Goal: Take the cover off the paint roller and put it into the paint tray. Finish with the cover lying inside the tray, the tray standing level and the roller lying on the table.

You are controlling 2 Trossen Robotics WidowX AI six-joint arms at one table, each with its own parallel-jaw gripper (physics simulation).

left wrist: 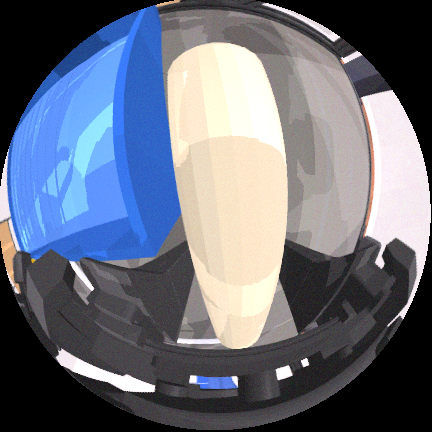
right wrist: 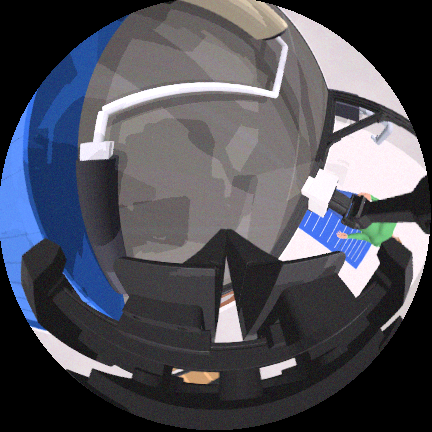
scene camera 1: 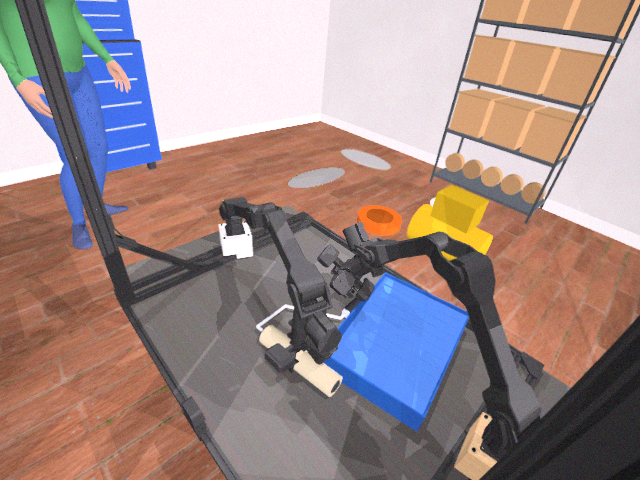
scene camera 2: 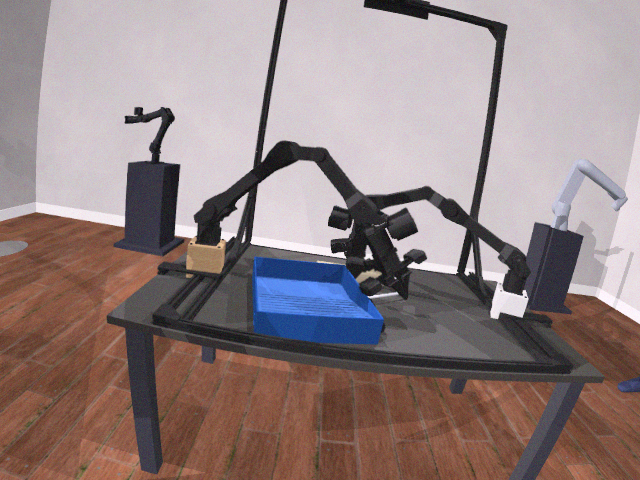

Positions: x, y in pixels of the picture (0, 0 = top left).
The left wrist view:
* my left gripper: 233, 240
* cream roller cover: 228, 155, gripped by my left gripper
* blue paint tray: 96, 179, touched by my left gripper
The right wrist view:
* my right gripper: 225, 234
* blue paint tray: 46, 199
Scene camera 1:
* my left gripper: 299, 365
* my right gripper: 332, 280
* cream roller cover: 323, 377
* blue paint tray: 396, 346
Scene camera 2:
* my left gripper: 349, 279
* my right gripper: 406, 298
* blue paint tray: 318, 302
